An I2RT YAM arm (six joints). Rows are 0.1 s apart.
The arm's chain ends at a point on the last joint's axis. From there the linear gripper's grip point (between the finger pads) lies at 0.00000 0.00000 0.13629 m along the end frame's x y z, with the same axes.
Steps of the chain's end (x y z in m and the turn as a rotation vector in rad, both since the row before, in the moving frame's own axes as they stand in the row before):
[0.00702 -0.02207 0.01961 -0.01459 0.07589 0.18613]
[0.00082 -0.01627 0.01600 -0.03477 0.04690 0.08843]
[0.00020 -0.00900 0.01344 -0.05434 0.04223 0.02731]
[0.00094 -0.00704 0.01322 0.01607 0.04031 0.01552]
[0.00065 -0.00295 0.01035 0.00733 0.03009 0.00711]
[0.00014 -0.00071 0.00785 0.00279 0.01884 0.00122]
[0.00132 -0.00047 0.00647 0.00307 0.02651 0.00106]
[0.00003 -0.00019 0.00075 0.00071 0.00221 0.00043]
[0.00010 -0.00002 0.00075 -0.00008 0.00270 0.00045]
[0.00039 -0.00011 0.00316 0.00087 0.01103 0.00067]
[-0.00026 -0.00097 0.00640 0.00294 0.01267 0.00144]
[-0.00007 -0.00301 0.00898 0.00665 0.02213 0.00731]
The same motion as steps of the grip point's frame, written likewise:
[0.01711 -0.01914 0.01920 -0.01459 0.07589 0.18613]
[0.00699 -0.01126 0.01577 -0.03477 0.04690 0.08843]
[0.00585 -0.00152 0.01312 -0.05434 0.04223 0.02731]
[0.00645 -0.00919 0.01309 0.01607 0.04031 0.01552]
[0.00475 -0.00393 0.01028 0.00733 0.03009 0.00711]
[0.00271 -0.00109 0.00783 0.00279 0.01884 0.00122]
[0.00493 -0.00089 0.00642 0.00307 0.02651 0.00106]
[0.00033 -0.00029 0.00075 0.00071 0.00221 0.00043]
[0.00047 -0.00001 0.00075 -0.00008 0.00270 0.00045]
[0.00189 -0.00023 0.00315 0.00087 0.01103 0.00067]
[0.00147 -0.00137 0.00639 0.00294 0.01267 0.00144]
[0.00295 -0.00391 0.00894 0.00665 0.02213 0.00731]

